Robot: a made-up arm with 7 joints.
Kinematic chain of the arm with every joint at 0, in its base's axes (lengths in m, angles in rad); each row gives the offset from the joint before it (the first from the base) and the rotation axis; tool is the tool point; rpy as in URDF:
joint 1: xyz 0 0 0.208 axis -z
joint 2: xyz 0 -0.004 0.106 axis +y
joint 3: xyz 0 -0.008 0.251 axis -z
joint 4: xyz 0 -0.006 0.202 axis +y
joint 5: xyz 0 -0.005 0.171 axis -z
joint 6: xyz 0 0 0.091 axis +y
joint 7: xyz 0 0 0.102 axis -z
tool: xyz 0 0 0 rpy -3.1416 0 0
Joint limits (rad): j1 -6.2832..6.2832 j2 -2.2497..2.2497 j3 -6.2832..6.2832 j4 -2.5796..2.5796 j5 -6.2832..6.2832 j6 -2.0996..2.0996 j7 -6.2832..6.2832
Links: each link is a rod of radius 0.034 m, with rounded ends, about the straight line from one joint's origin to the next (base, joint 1, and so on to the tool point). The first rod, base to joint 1, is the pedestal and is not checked.
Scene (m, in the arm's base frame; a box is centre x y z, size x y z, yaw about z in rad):
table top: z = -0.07
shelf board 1: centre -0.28 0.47 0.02 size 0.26 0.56 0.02 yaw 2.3
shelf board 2: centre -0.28 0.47 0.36 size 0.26 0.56 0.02 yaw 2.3
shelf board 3: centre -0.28 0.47 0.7 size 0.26 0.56 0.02 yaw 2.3
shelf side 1: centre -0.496 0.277 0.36 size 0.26 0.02 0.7 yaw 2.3
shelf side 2: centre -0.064 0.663 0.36 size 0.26 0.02 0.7 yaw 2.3
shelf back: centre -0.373 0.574 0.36 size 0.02 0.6 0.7 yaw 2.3
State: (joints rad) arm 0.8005 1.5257 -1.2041 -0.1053 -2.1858 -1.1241 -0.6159
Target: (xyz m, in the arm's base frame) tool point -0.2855 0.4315 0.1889
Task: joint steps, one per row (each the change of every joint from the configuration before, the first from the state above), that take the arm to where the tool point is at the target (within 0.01 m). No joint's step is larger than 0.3 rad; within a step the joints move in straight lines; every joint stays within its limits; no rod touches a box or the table.
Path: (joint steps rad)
1: -0.1827 0.0724 0.2877 -0.2274 -0.0010 0.0945 0.0000
2: -0.1828 0.0724 0.2877 -0.2273 -0.0010 0.0946 0.0000
3: -0.1827 0.0724 0.2877 -0.2274 -0.0010 0.0945 0.0000
4: -0.1828 0.0724 0.2876 -0.2273 -0.0010 0.0946 0.0000
5: -0.1827 0.0724 0.2877 -0.2274 -0.0009 0.0945 0.0000
6: -0.1828 0.0724 0.2877 -0.2273 -0.0010 0.0946 0.0000
7: -0.1827 0.0724 0.2877 -0.2274 -0.0010 0.0945 0.0000
8: -0.1828 0.0724 0.2877 -0.2273 -0.0010 0.0946 0.0000
9: -0.1827 0.0724 0.2877 -0.2274 -0.0010 0.0945 0.0000
10: -0.1828 0.0724 0.2877 -0.2273 -0.0010 0.0946 0.0000
11: -0.1675 0.0000 -0.1552 0.2025 -0.0010 -0.0737 0.0000
12: -0.1675 0.0000 -0.1552 0.2024 -0.0011 -0.0737 0.0000
13: -0.1676 0.0000 -0.1551 0.2025 -0.0011 -0.0736 0.0000

